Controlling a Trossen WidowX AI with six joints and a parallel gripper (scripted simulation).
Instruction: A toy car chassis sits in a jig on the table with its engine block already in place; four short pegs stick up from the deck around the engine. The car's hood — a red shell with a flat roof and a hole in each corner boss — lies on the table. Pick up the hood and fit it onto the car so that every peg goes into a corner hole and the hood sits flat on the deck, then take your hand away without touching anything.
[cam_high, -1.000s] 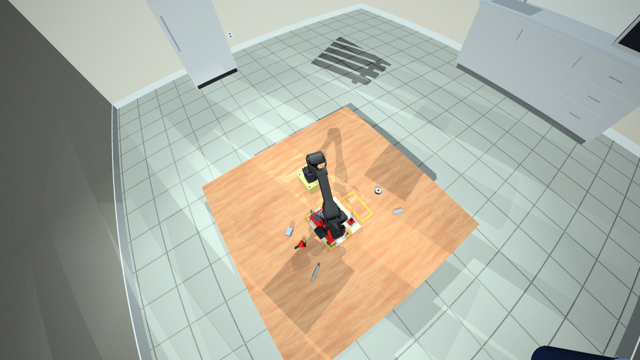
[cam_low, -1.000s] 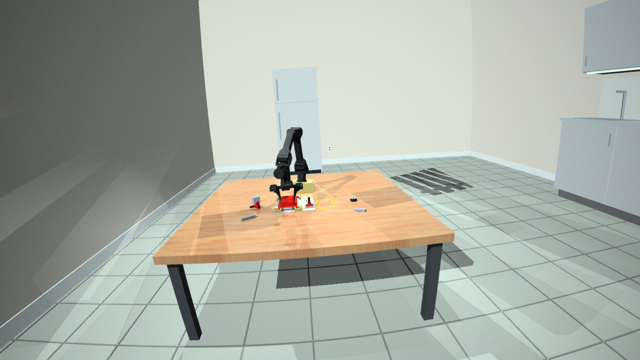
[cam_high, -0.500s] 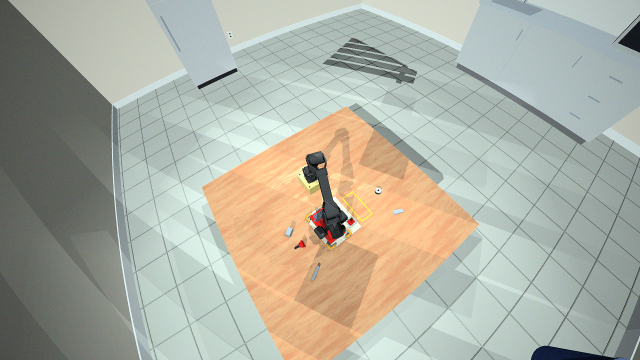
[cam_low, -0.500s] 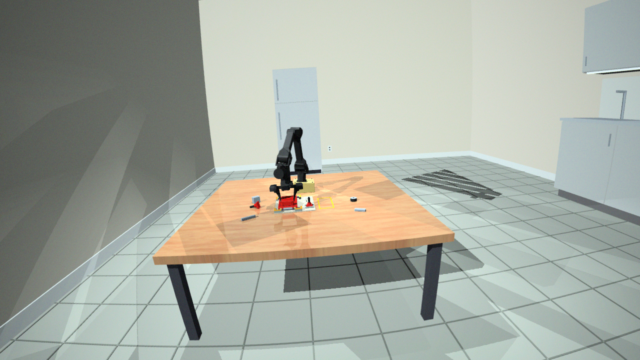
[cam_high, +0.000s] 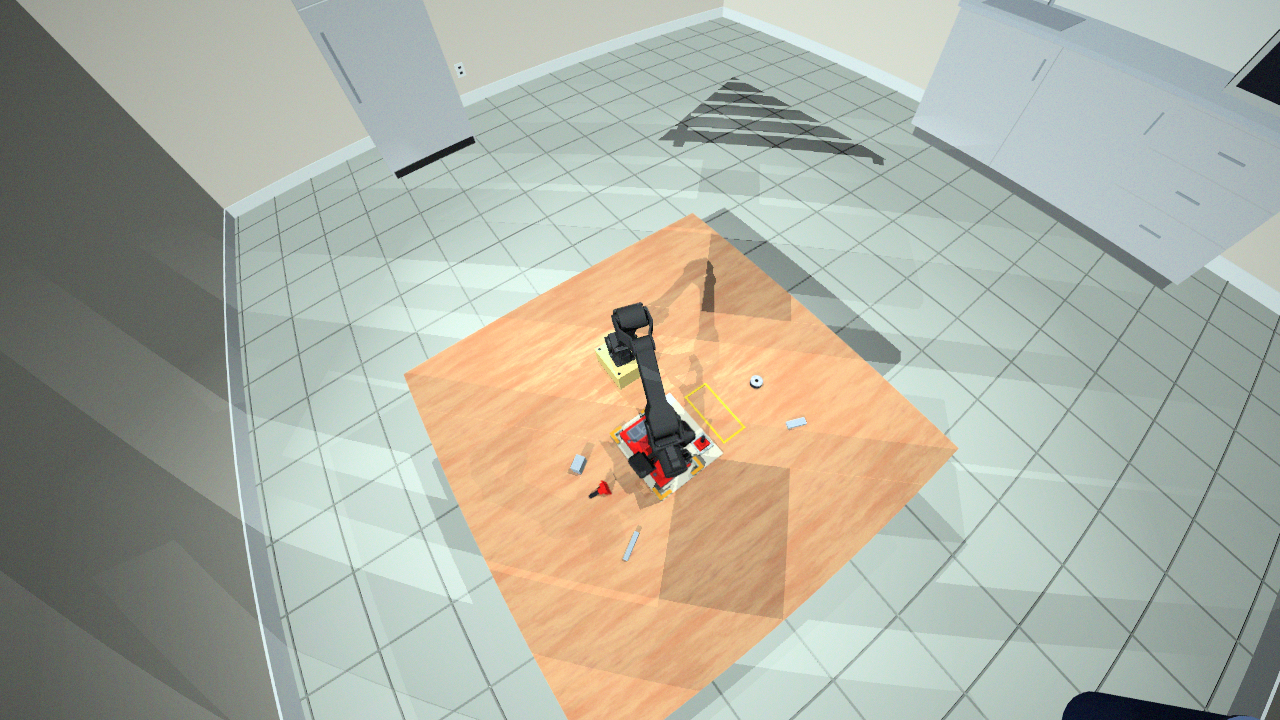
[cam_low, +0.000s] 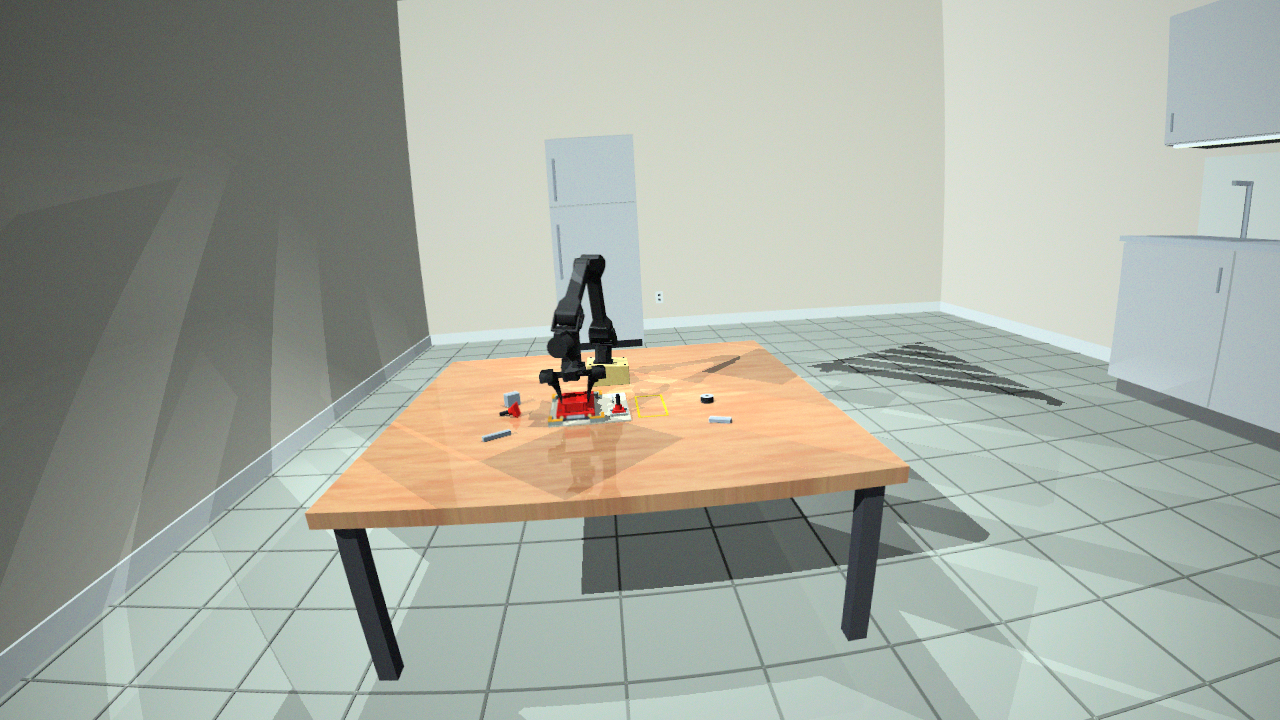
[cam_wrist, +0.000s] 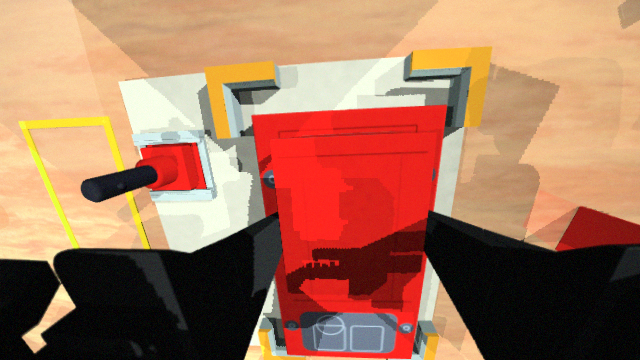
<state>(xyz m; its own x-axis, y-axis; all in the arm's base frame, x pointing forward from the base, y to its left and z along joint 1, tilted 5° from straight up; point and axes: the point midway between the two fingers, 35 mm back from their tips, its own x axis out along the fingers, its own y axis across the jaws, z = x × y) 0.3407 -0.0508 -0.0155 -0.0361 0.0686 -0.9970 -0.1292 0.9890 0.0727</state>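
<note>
Right now my gripper tip is 10 mm below the hood. From my gripper tip the other things lie so: jig: 30 mm behind, 20 mm to the left, 20 mm below; then grey engine block: 10 mm to the left, 10 mm below.
</note>
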